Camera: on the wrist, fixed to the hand. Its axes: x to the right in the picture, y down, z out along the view.
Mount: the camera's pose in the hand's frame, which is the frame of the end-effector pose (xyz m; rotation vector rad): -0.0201 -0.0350 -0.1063 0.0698 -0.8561 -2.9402
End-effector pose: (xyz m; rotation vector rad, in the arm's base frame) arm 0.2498 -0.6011 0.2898 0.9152 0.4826 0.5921
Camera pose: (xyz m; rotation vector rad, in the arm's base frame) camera 0.1787 -0.5685 0.2073 -0.2698 0.5108 -2.3488
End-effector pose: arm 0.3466 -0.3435 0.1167 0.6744 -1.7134 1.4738
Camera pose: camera 0.4079 -0.2481 0.1248 2.1098 0.3422 -1.0284
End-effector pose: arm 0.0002 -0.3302 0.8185 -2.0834 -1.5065 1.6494
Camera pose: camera 0.0624 -0.2766 0.8971 1.5136 -1.7043 0.4585
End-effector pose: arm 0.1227 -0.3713 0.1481 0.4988 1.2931 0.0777
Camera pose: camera 0.0101 -0.3761 0.1327 -1.4753 0.0827 -2.2434
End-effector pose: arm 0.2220 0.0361 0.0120 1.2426 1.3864 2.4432
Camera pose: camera 0.1530 -0.0249 -0.0547 -0.4042 0.8622 -0.2615
